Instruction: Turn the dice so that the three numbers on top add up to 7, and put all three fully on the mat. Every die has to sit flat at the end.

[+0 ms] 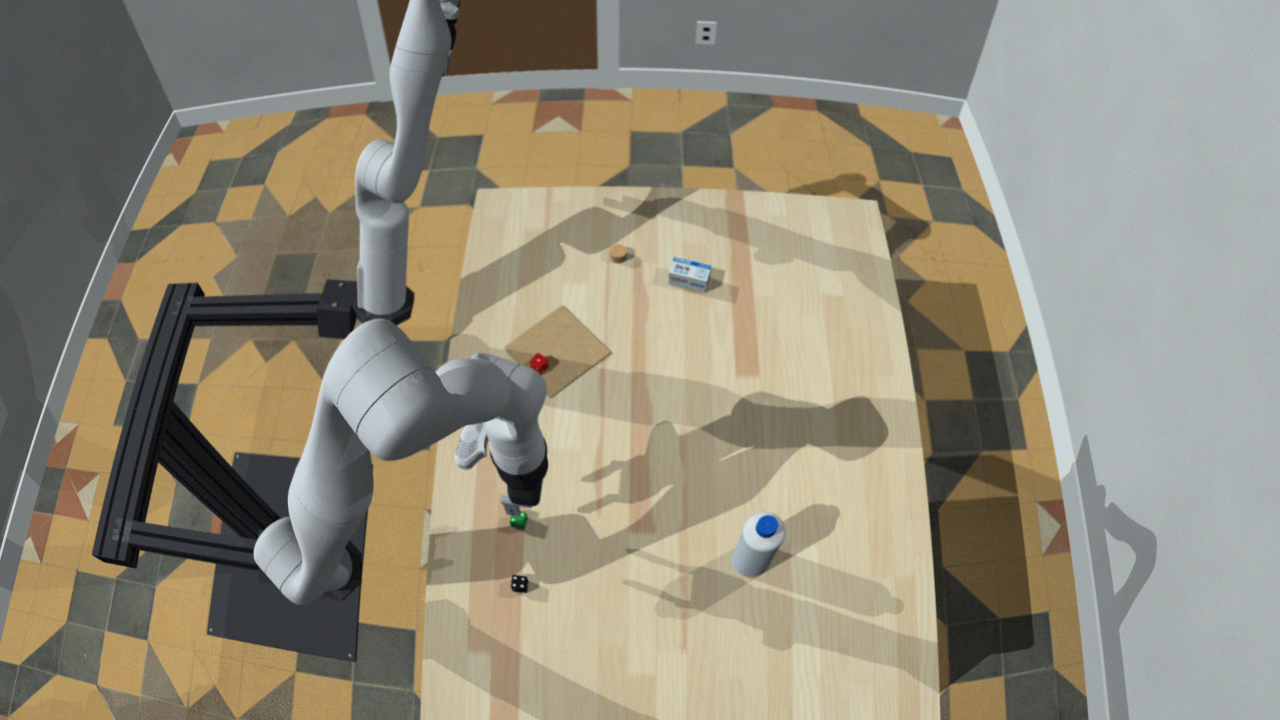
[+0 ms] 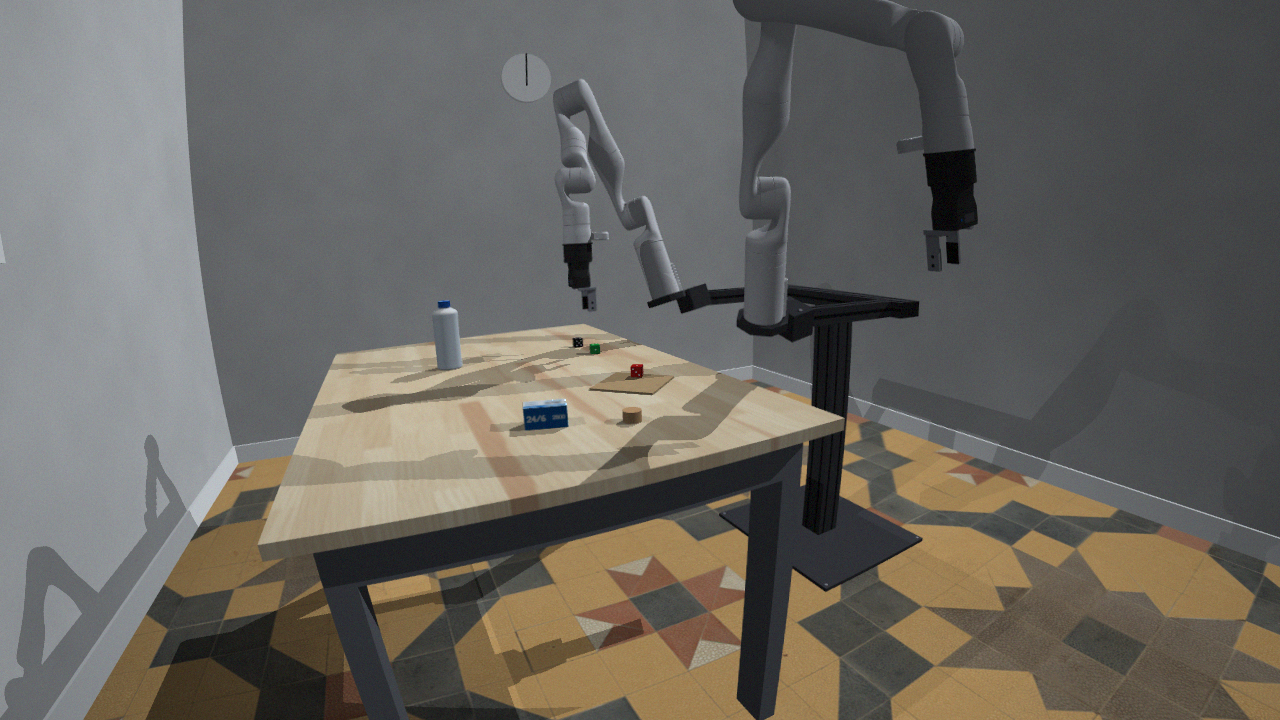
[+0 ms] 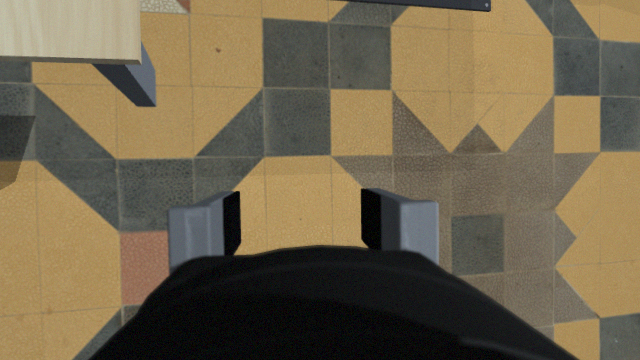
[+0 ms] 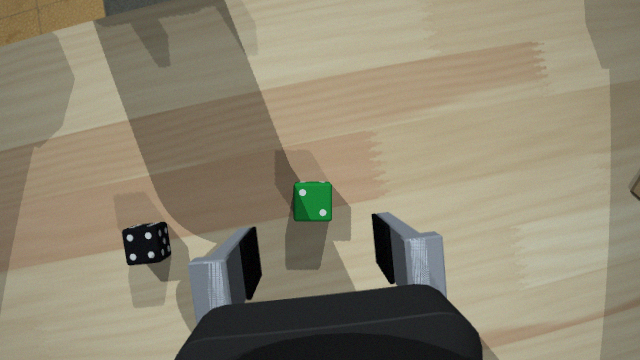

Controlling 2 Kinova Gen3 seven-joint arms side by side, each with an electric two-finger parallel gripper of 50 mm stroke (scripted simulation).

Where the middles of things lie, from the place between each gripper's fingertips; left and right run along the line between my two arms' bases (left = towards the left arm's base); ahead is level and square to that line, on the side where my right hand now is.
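The black die [image 4: 148, 243] is 310 mm ahead of my left hand [image 2: 944, 266], 980 mm to the right of it and 270 mm below it. From that same left hand, the staples box [image 2: 546, 414] is far ahead, far to the right and far below, whereas the green die [image 4: 312, 201] is 300 mm ahead, 860 mm to the right and 270 mm below. The brown square mat [image 1: 571, 349] is 330 mm ahead of my left hand, 520 mm to the right of it and 280 mm below it, and going by its middle, the mat is nearer to my right hand than to my left hand.
My right hand [image 1: 516, 496] is 130 mm above the green die and 10 mm past it. Counting from my right hand, I find the black die 120 mm to the right and 130 mm below, and the white bottle [image 1: 759, 542] 380 mm ahead, 40 mm to the right and 50 mm below. The brown square mat is 20 mm ahead of my right hand, 340 mm to the left of it and 140 mm below it.
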